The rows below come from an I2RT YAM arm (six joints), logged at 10 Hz.
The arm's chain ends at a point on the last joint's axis. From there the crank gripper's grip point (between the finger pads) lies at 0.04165 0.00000 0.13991 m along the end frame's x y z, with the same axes.
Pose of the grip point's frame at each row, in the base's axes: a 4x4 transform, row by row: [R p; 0 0 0 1], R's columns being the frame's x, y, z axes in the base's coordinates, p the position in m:
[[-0.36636 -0.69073 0.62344 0.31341], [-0.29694 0.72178 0.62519 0.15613], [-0.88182 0.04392 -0.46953 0.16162], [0 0 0 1]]
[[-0.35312 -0.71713 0.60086 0.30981], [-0.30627 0.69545 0.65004 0.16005], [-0.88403 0.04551 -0.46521 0.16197], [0 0 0 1]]
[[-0.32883 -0.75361 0.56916 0.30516], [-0.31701 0.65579 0.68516 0.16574], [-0.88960 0.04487 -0.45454 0.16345], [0 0 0 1]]
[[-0.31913 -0.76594 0.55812 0.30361], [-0.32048 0.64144 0.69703 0.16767], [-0.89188 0.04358 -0.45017 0.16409], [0 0 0 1]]
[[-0.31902 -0.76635 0.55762 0.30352], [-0.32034 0.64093 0.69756 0.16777], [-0.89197 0.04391 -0.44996 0.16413], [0 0 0 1]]
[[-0.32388 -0.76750 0.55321 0.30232], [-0.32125 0.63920 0.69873 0.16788], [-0.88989 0.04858 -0.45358 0.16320], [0 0 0 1]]
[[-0.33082 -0.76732 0.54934 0.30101], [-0.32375 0.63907 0.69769 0.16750], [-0.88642 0.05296 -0.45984 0.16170], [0 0 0 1]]
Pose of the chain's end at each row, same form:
[[-0.36636 -0.69073 0.62344 0.24144], [-0.29694 0.72178 0.62519 0.08103], [-0.88182 0.04392 -0.46953 0.26404], [0 0 0 1]]
[[-0.35312 -0.71713 0.60086 0.24045], [-0.30627 0.69545 0.65004 0.08186], [-0.88403 0.04551 -0.46521 0.26388], [0 0 0 1]]
[[-0.32883 -0.75361 0.56916 0.23922], [-0.31701 0.65579 0.68516 0.08308], [-0.88960 0.04487 -0.45454 0.26410], [0 0 0 1]]
[[-0.31913 -0.76594 0.55812 0.23882], [-0.32048 0.64144 0.69703 0.08350], [-0.89188 0.04358 -0.45017 0.26422], [0 0 0 1]]
[[-0.31902 -0.76635 0.55762 0.23879], [-0.32034 0.64093 0.69756 0.08352], [-0.89197 0.04391 -0.44996 0.26423], [0 0 0 1]]
[[-0.32388 -0.76750 0.55321 0.23841], [-0.32125 0.63920 0.69873 0.08350], [-0.88989 0.04858 -0.45358 0.26372], [0 0 0 1]]
[[-0.33082 -0.76732 0.54934 0.23793], [-0.32375 0.63907 0.69769 0.08337], [-0.88642 0.05296 -0.45984 0.26296], [0 0 0 1]]

